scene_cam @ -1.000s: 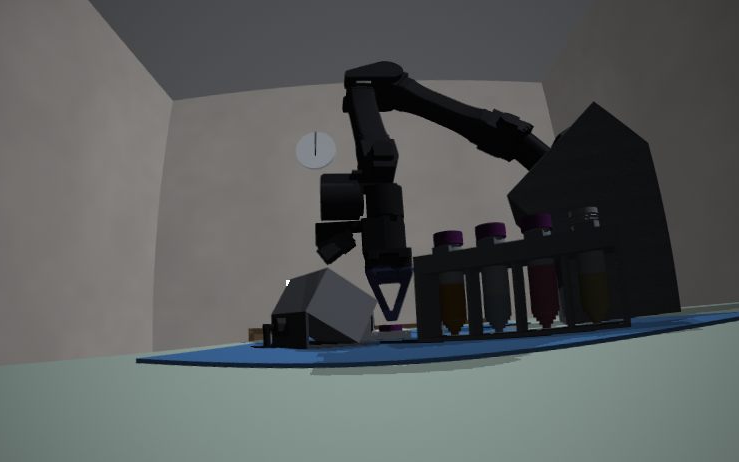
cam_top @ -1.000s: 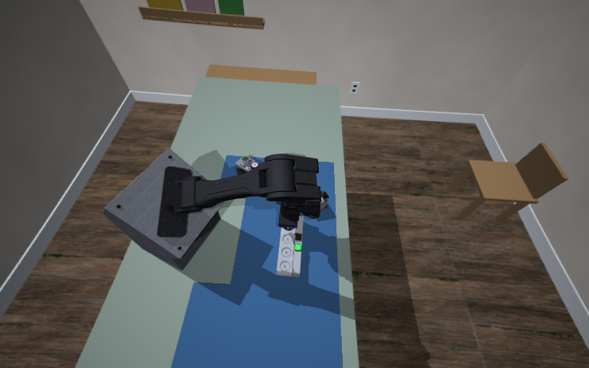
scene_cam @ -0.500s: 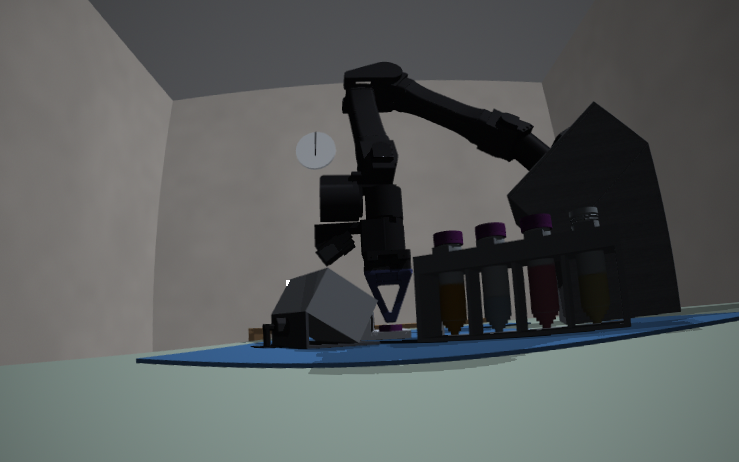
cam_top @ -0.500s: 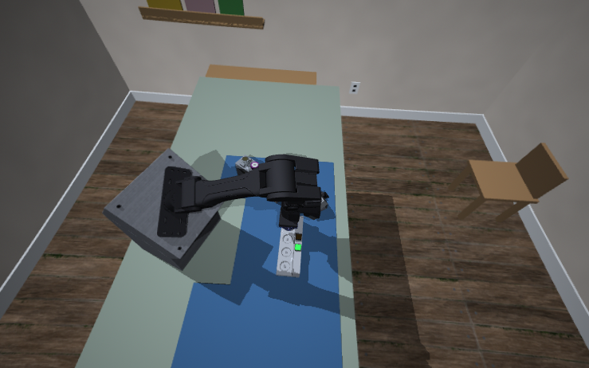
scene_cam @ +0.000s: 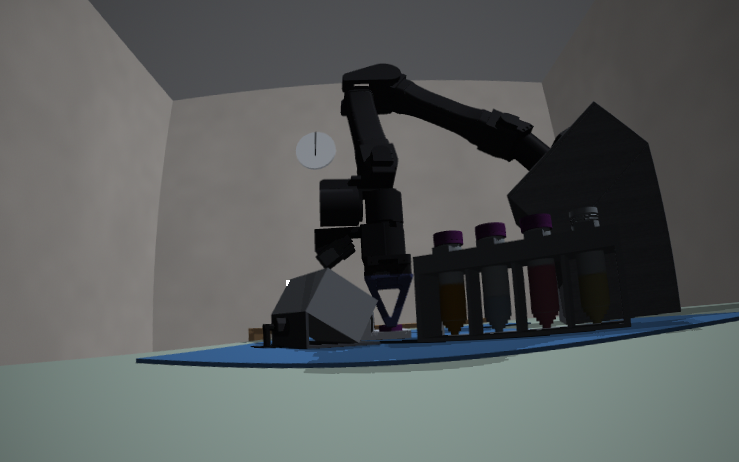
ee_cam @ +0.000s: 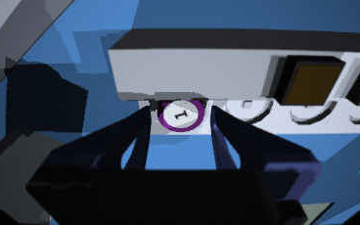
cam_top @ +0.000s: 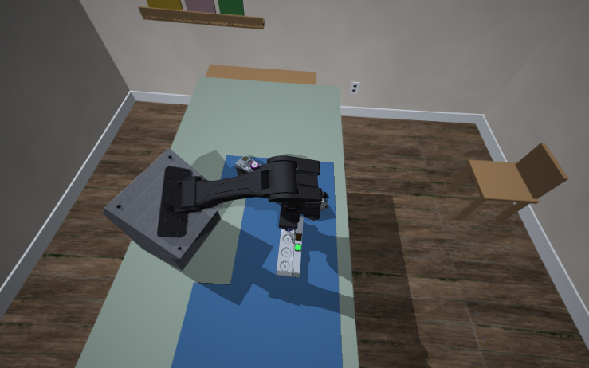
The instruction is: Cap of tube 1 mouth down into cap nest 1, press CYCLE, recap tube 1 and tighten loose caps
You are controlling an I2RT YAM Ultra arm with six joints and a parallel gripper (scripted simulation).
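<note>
Now: the threaded neck of tube 1 12 cm behind my hand, 28 cm to the left of it and 9 cm above it. Also, from my hand: green ready key (10 cm ahead, 6 cm to the left, 4 cm above); then key desk (11 cm ahead, 8 cm to the left, 3 cm above); then blue cycle key (9 cm ahead, 11 cm to the left, 4 cm above).
</note>
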